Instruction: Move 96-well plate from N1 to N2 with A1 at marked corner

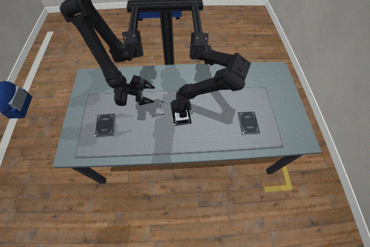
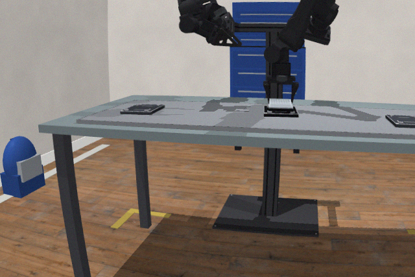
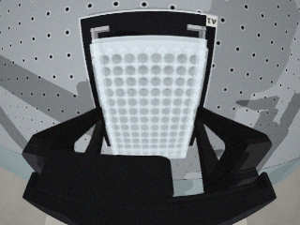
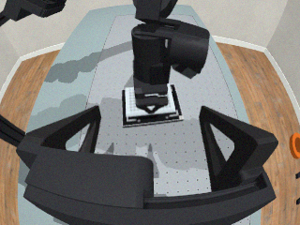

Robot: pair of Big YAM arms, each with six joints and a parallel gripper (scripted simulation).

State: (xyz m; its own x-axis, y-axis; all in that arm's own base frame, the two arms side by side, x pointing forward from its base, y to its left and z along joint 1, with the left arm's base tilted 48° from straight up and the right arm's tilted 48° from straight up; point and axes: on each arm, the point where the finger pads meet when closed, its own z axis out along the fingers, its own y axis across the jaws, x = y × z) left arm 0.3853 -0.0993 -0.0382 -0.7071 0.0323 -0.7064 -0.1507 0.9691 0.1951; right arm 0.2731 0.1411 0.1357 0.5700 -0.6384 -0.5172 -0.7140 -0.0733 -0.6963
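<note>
Right now the white 96-well plate is 10 mm below my left hand. Round my left hand: perforated grey board 50 mm below, 40 mm ahead, 10 mm to the right; then dark fixture 30 mm below.
Right now the white 96-well plate is 22 cm below my right hand, 16 cm to the left of it and 2 cm behind it. The rest, counted from my right hand: perforated grey board: 25 cm below, 15 cm to the left, 2 cm ahead; then dark fixture: 24 cm below, 16 cm to the left, 1 cm behind.
</note>
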